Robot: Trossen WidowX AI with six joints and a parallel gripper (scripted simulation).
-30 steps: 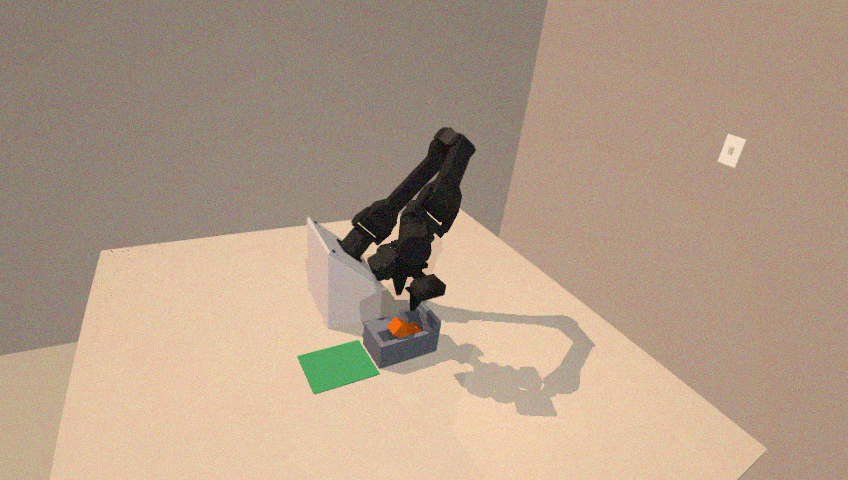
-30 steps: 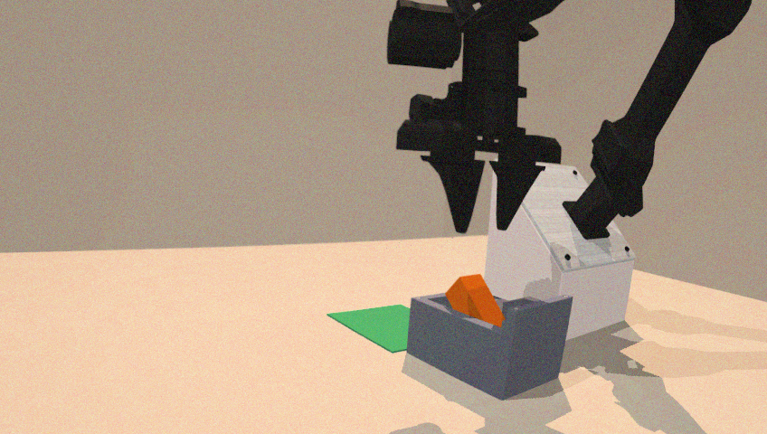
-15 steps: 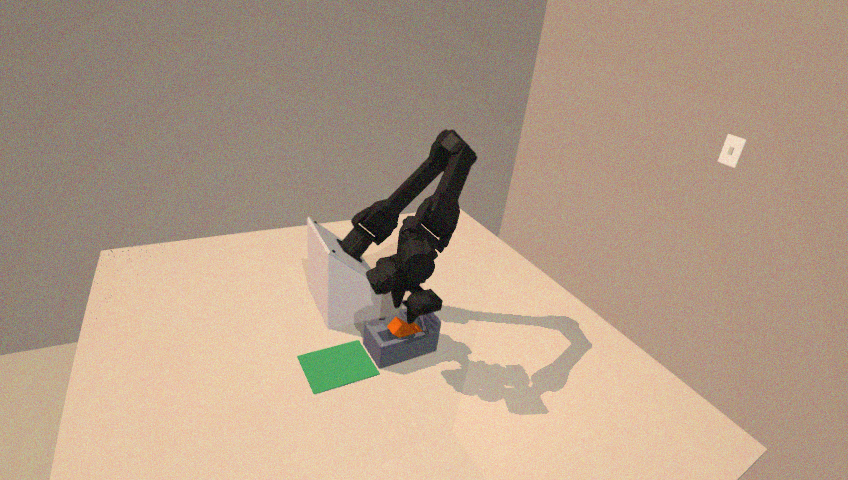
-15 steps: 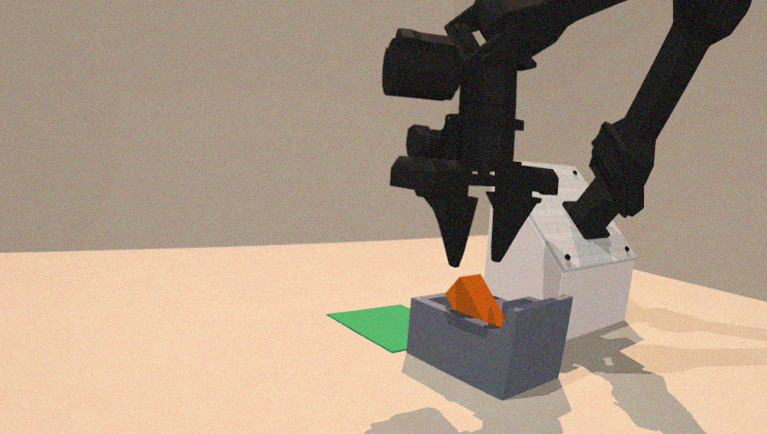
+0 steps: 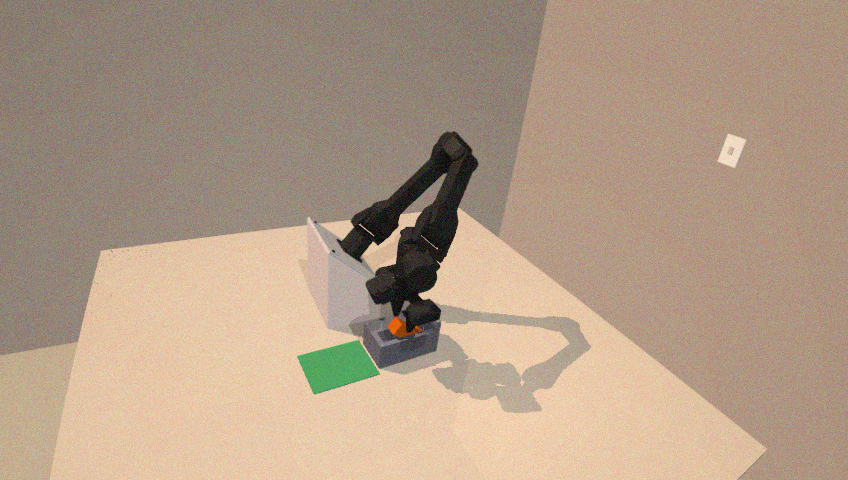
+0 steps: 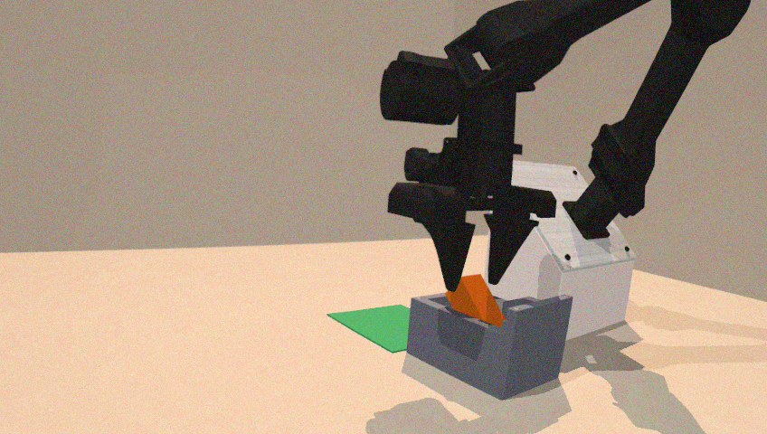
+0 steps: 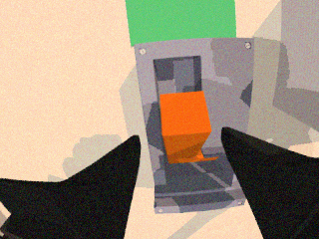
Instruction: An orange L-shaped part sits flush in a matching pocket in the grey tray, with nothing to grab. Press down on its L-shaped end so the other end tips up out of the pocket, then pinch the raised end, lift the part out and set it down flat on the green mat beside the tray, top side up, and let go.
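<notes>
Now: gripper tip 5 cm above the orange L-shaped part, 3 cm to the right of it and 2 cm past it. Round my gripper tip: green mat (14 cm to the right, 10 cm below, 1 cm behind).
</notes>
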